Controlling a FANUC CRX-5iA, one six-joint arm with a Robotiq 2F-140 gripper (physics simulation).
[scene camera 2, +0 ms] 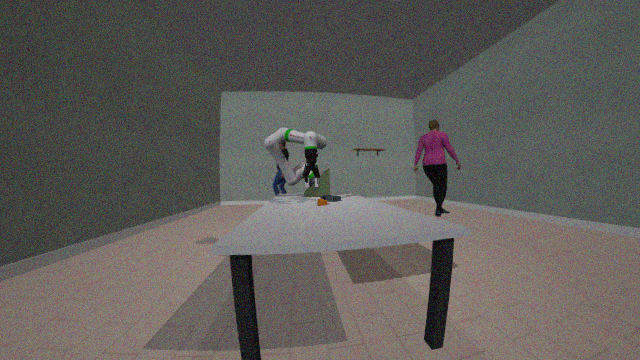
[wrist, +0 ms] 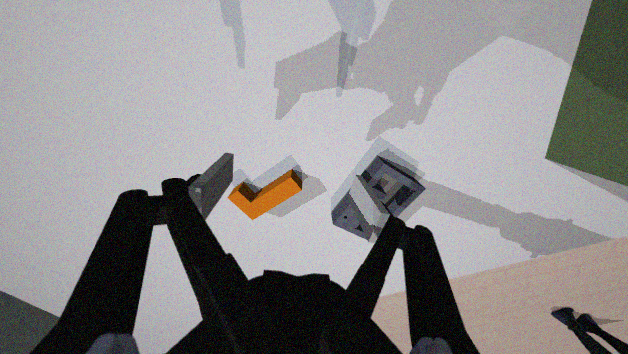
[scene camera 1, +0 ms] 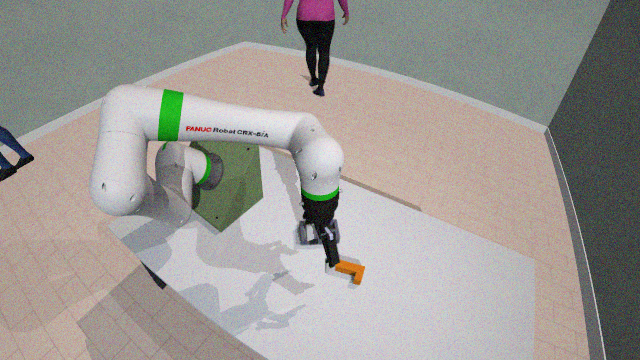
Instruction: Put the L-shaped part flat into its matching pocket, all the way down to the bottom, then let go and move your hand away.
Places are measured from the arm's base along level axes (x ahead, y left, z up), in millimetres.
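Pixels of known places: gripper, fingertip midpoint: [scene camera 2: 312,187] [wrist: 295,177] [scene camera 1: 320,254]; arm's base, origin of the base link: [scene camera 1: 209,171].
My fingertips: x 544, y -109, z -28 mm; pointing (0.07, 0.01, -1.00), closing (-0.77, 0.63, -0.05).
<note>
Ahead of a thing's pixels: the offset from my fingertips to its middle. Level surfaces: height alone.
The orange L-shaped part {dx +87, dy +41, dz -99 mm} [scene camera 1: 350,268] [scene camera 2: 322,202] [wrist: 272,196] lies flat on the white table, outside the pocket block. The dark grey pocket block {dx -71, dy +151, dz -96 mm} [scene camera 1: 302,234] [scene camera 2: 331,198] [wrist: 342,211] stands beside it, to the right in the wrist view, apart from the part. Its cavities show partly; the right finger covers some of it, and I cannot tell which one is the L-shaped pocket. My gripper [scene camera 1: 330,250] [scene camera 2: 311,184] [wrist: 295,177] is wide open and empty above the table. In the wrist view the part appears between the two fingers, below them, with the left fingertip to its left.
The white table {dz -114 mm} [scene camera 1: 440,300] [scene camera 2: 345,230] [wrist: 100,100] carries the arm's green base plate [scene camera 1: 242,185] [scene camera 2: 322,186] [wrist: 590,120]. Shadows of the arm fall across the table top. A person in a pink top [scene camera 1: 316,10] [scene camera 2: 434,148] stands on the floor beyond the table.
</note>
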